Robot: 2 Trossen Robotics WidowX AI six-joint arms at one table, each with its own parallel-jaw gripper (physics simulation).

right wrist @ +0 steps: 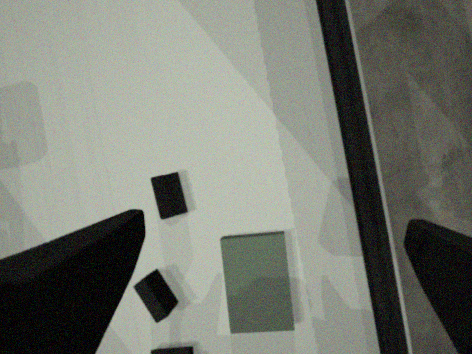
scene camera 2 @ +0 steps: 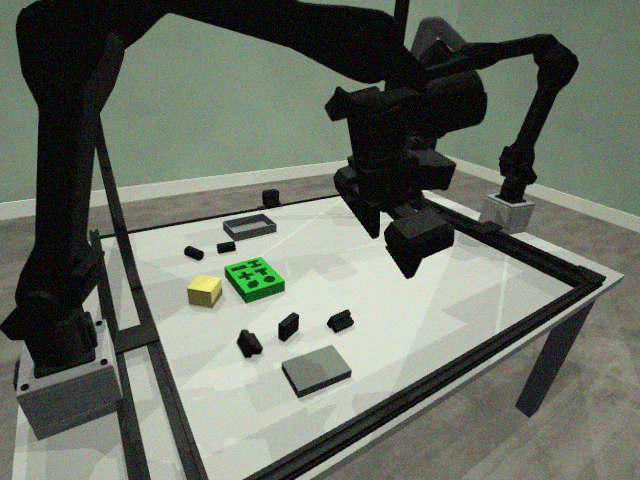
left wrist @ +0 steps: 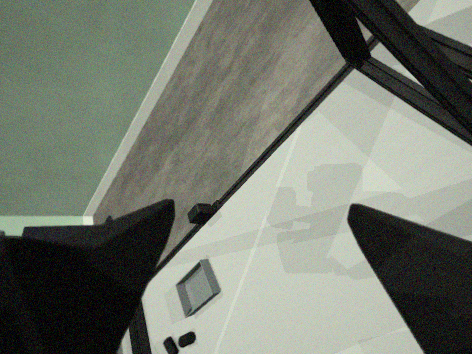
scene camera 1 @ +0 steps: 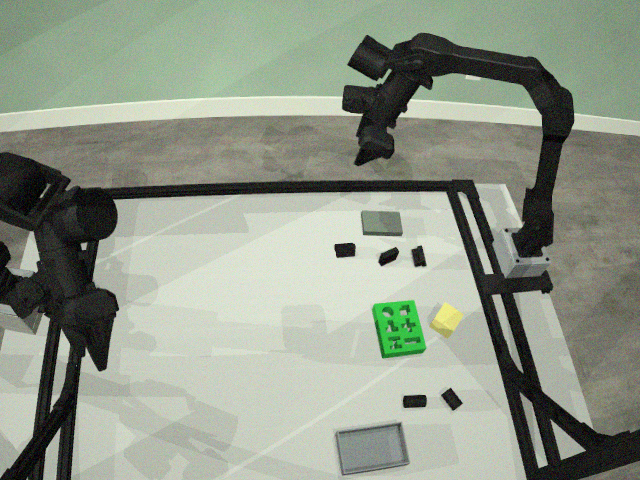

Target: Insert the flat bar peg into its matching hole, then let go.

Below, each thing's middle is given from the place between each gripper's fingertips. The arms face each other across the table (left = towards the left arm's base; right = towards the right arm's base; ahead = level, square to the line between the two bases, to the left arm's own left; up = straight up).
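My left hand is 11 cm past the grey tray (scene camera 1: 385, 444), 41 cm to the left of it and 27 cm above it. Counting from that same left hand, the green block with shaped holes (scene camera 1: 397, 322) is 12 cm ahead, 51 cm to the right and 27 cm below, and the yellow cube (scene camera 2: 205, 291) is 12 cm ahead too, but 62 cm to the right and 26 cm below. Then there's the grey slab (scene camera 2: 310, 372), which is 39 cm ahead of my left hand, 54 cm to the right of it and 27 cm below it.
As for my right hand, the grey slab sits 4 cm behind it, 8 cm to the right of it and 20 cm below it. From my right hand again, the yellow cube is 31 cm behind, 15 cm to the right and 19 cm below; the green block with shaped holes is 30 cm behind, 5 cm to the right and 19 cm below; and the grey tray is 53 cm behind, 5 cm to the left and 19 cm below.
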